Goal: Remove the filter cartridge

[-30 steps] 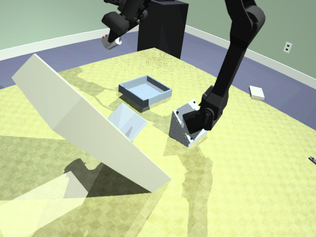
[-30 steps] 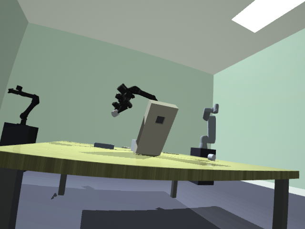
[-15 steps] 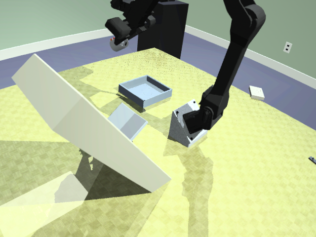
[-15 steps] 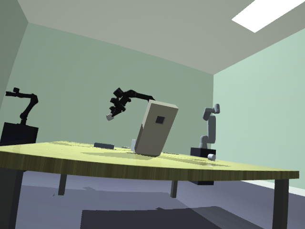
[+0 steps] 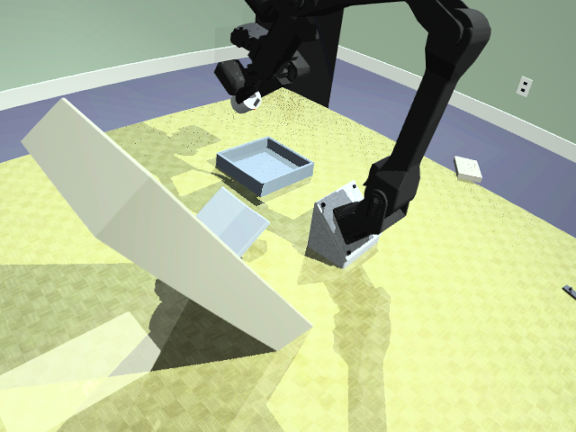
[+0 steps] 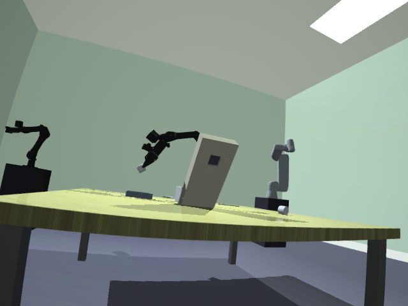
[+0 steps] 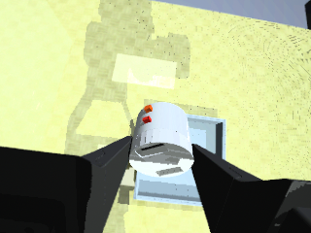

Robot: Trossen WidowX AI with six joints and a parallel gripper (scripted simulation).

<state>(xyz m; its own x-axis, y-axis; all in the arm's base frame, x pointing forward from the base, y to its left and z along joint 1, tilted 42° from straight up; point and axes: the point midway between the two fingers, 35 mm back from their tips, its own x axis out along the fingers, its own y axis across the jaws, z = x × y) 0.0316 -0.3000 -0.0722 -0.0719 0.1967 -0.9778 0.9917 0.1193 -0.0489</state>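
The tray is 160 mm below my gripper tip and 60 mm behind it. From my gripper tip the other things lie so: cream service panel 310 mm to the left, 310 mm ahead; round filter cartridge right at my gripper tip.
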